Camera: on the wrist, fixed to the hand. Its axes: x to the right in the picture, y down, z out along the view.
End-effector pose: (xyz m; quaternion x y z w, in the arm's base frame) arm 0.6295 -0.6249 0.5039 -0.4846 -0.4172 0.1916 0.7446
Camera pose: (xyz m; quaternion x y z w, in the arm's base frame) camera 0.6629 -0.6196 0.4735 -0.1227 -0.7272 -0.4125 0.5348
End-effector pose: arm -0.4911 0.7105 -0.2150 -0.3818 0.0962 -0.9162 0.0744
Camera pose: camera -0.5168 0.6798 -0.2364 0.4264 0.0813 0.6277 0.6462
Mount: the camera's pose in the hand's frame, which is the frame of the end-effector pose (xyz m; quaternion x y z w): 0.0097 0.0332 -0.0295 -0.1436 -0.0949 -0.7108 0.6820
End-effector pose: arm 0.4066 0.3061 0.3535 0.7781 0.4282 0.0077 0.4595
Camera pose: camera 0.4227 0.3265 0.3908 0.1610 0.8004 -0.3337 0.4712
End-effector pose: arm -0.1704 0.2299 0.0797 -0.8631 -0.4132 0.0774 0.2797
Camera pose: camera -0.1311 0.2082 0.0870 -0.3278 -0.9330 -0.1235 0.0826
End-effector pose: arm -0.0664 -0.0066 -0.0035 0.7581 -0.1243 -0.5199 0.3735
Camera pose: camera -0.0296 -0.0222 0.0182 -0.5024 -0.4933 0.7099 0.0178
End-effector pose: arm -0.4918 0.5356 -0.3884 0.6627 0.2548 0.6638 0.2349
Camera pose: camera -0.5205 0.5159 -0.3592 0.3001 0.5272 0.2595 0.7514
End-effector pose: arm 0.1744 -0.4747 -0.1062 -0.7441 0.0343 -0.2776 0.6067
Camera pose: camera 0.1787 -0.5132 -0.1300 -0.6453 -0.5232 -0.5450 0.1129
